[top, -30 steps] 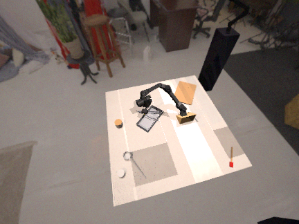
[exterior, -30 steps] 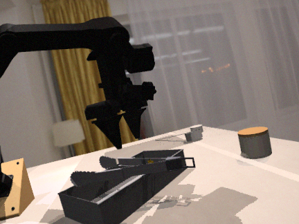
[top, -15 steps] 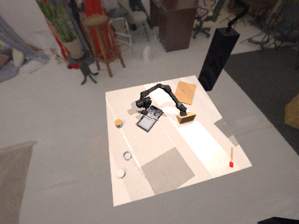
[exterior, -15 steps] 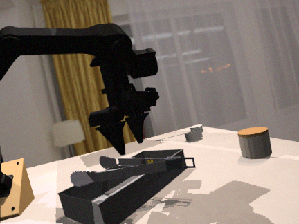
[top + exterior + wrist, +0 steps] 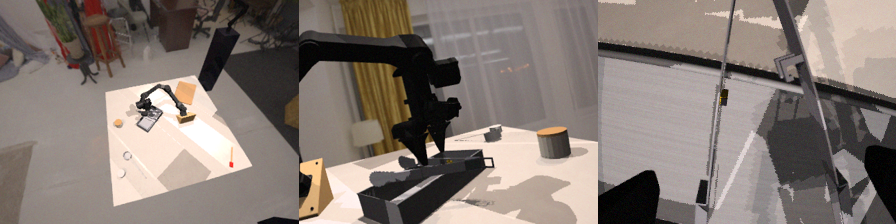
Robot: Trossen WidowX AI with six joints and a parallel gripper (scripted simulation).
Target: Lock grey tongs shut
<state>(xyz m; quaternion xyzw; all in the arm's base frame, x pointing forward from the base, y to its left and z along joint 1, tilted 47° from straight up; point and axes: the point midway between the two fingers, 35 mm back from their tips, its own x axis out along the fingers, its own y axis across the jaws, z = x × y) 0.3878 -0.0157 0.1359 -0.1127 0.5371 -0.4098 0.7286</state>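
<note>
Right now my gripper tip is 60 mm above the roasting tin, 40 mm to the right of it and 30 mm past it. Round my gripper tip: white disc (550 mm to the left, 340 mm ahead, 70 mm below); then lid (330 mm ahead, 60 mm below, 40 mm to the left); then wooden board (560 mm behind, 270 mm to the right, 80 mm below).
</note>
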